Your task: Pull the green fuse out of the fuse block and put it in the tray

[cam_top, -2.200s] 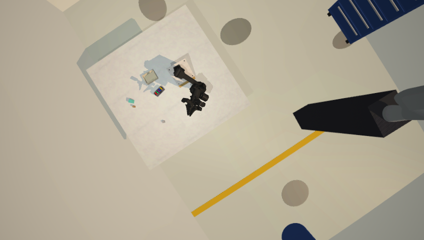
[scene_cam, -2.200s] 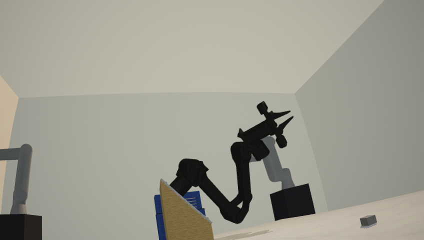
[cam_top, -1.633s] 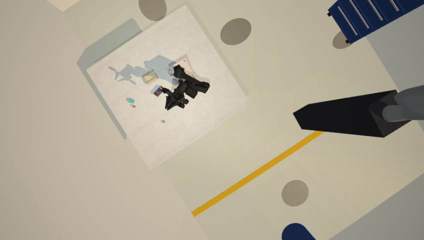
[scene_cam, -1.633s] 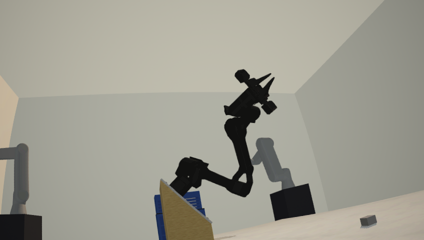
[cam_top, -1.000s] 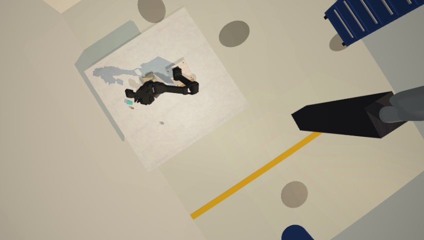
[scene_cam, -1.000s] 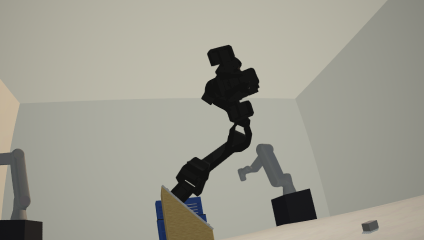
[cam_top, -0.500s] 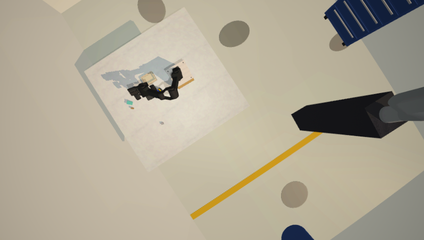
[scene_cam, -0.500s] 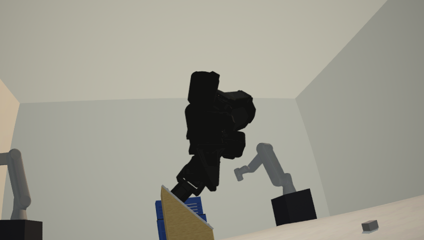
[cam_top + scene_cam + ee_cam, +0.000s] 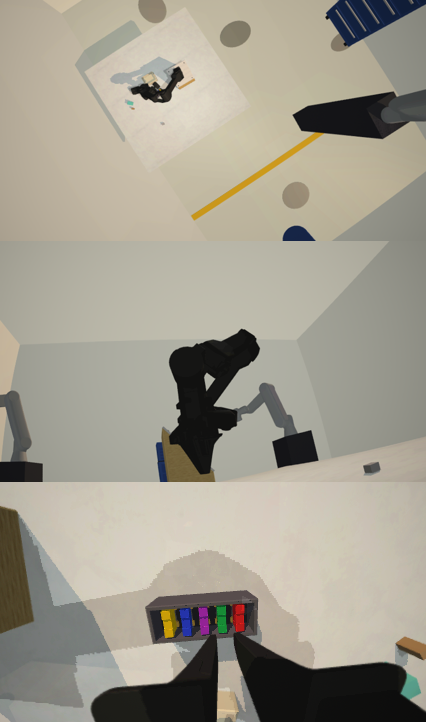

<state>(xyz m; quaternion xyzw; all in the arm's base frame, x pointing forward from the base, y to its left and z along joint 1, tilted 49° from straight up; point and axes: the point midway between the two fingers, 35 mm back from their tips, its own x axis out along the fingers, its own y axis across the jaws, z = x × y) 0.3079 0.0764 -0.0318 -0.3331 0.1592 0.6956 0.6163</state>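
Right now the green fuse is 50 mm below my gripper tip. Round my gripper tip: beige tray (190 mm to the right, 70 mm below); then red fuse (50 mm below, 20 mm ahead, 10 mm to the left); then purple fuse (50 mm below, 20 mm behind).
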